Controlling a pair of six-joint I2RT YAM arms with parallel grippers.
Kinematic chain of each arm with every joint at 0, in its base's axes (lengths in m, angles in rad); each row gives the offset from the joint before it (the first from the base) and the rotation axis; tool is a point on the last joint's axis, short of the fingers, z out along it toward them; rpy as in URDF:
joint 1: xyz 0 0 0.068 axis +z
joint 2: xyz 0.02 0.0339 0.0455 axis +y
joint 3: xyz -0.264 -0.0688 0 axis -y
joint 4: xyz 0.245 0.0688 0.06 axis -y
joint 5: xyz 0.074 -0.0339 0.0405 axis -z
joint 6: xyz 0.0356 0 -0.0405 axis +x
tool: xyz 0 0 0 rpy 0 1.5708 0
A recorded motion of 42 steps. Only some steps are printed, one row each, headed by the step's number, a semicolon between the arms.
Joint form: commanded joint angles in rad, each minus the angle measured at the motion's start. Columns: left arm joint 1, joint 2, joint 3, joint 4, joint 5, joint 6; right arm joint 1, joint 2, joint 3, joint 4, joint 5, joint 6.
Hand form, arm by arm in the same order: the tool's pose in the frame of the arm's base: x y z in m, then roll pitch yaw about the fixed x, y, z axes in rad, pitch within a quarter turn. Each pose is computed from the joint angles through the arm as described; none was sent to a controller.
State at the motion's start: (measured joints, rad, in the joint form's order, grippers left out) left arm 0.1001 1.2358 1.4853 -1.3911 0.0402 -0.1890; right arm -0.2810 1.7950 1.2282 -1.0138 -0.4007 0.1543
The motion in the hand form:
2: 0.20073 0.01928 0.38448 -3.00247 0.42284 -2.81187; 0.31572 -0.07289 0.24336 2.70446 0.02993 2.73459
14: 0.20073 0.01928 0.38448 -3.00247 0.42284 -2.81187; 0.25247 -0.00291 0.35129 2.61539 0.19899 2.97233
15: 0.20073 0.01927 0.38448 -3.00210 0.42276 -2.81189; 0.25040 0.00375 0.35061 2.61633 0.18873 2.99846
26: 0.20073 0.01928 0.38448 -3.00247 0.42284 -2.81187; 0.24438 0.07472 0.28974 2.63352 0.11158 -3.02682
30: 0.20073 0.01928 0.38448 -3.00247 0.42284 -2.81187; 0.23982 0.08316 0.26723 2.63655 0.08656 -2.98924
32: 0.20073 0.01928 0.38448 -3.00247 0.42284 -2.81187; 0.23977 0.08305 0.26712 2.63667 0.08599 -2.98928
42: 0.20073 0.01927 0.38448 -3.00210 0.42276 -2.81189; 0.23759 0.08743 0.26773 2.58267 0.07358 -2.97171
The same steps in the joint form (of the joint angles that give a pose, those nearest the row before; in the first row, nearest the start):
2: 0.0034 0.0004 0.0095 0.0034 0.0038 -0.0172; 0.0084 -0.0611 0.1675 -0.1267 -0.0282 -0.0065
14: 0.0034 0.0004 0.0095 0.0034 0.0038 -0.0172; 0.2010 -0.3529 0.2876 -0.3822 -0.1057 -0.0542
15: 0.0034 0.0004 0.0095 0.0034 0.0042 -0.0172; 0.2270 -0.3571 0.2823 -0.3914 -0.1057 -0.0542
26: 0.0034 0.0004 0.0095 0.0034 0.0038 -0.0172; 0.5119 -0.3567 0.0427 -0.2152 -0.0908 -0.0233
30: 0.0034 0.0004 0.0095 0.0034 0.0038 -0.0172; 0.5485 -0.3555 -0.0439 -0.1530 -0.0908 -0.0240
32: 0.0034 0.0004 0.0095 0.0034 0.0038 -0.0172; 0.5482 -0.3555 -0.0443 -0.1533 -0.0908 -0.0244
42: 0.0034 0.0004 0.0095 0.0034 0.0042 -0.0172; 0.5604 -0.3548 -0.0446 -0.1595 -0.1465 -0.0263

